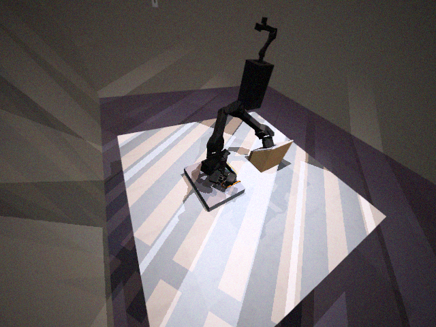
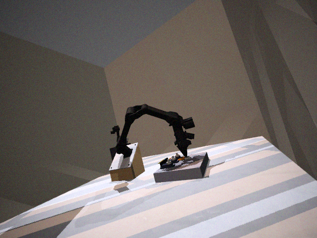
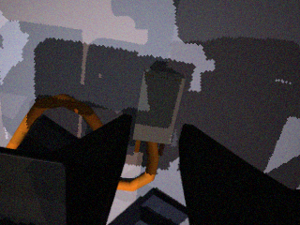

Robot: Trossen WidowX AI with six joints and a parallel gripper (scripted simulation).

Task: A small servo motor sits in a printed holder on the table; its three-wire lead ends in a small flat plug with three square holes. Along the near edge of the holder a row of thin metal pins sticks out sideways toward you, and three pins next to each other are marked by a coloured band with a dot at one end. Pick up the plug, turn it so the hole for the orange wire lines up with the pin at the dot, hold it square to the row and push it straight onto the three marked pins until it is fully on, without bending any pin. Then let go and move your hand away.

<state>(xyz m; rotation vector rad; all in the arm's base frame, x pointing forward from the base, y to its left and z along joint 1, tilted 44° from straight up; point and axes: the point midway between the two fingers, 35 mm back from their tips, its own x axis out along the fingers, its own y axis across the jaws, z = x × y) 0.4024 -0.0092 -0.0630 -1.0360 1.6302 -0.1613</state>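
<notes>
Right now the blue band is 130 mm behind my gripper tip, 30 mm to the right of it and 10 mm above it. Also, from my gripper tip: grey printed holder 30 mm ahead, 40 mm to the right, 40 mm below.
</notes>
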